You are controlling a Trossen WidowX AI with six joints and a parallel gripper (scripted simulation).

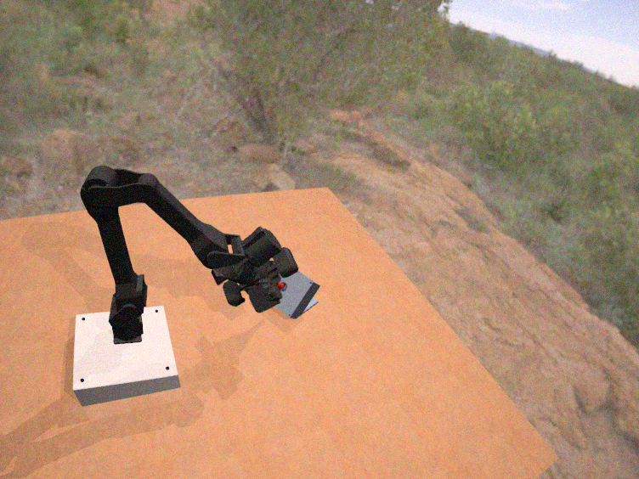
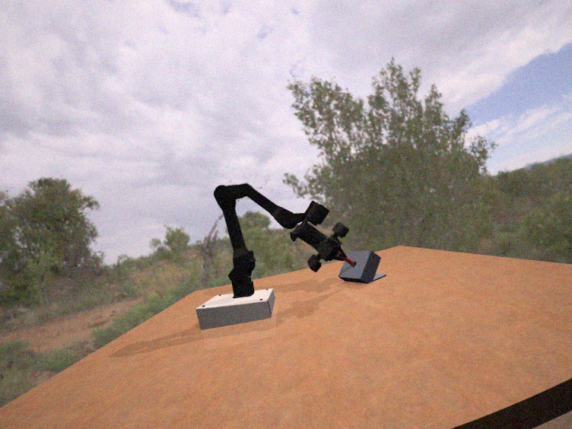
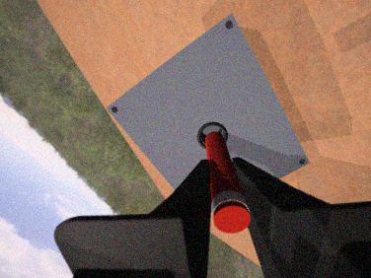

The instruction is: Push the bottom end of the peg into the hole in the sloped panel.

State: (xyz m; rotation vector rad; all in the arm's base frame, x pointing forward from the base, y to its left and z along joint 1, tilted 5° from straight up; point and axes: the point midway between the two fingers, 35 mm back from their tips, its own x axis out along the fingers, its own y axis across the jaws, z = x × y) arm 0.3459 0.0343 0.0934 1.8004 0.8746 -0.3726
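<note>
The grey sloped panel lies 5 cm ahead of my gripper tip, 3 cm to the left of it and 5 cm below it. Also, from my gripper tip: round red peg 1 cm behind, 1 cm to the right, 1 cm above.
</note>
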